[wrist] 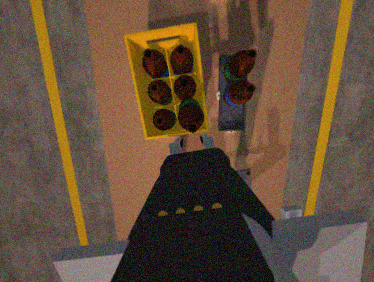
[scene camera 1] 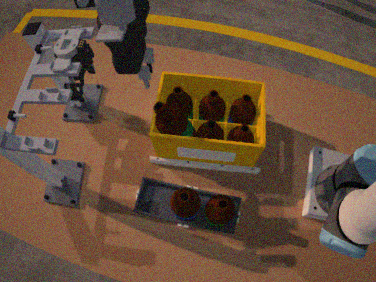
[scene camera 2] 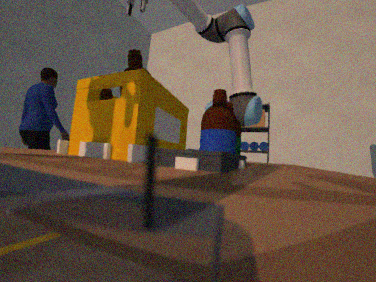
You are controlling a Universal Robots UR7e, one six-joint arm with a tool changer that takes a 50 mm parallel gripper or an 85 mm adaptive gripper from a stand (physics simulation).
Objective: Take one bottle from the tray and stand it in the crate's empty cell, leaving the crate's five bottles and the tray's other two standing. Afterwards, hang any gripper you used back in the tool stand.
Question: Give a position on a blue-labelled bottle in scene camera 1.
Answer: At 185, 202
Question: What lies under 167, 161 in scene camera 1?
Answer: A white rail.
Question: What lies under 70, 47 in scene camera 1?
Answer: An adaptive gripper.
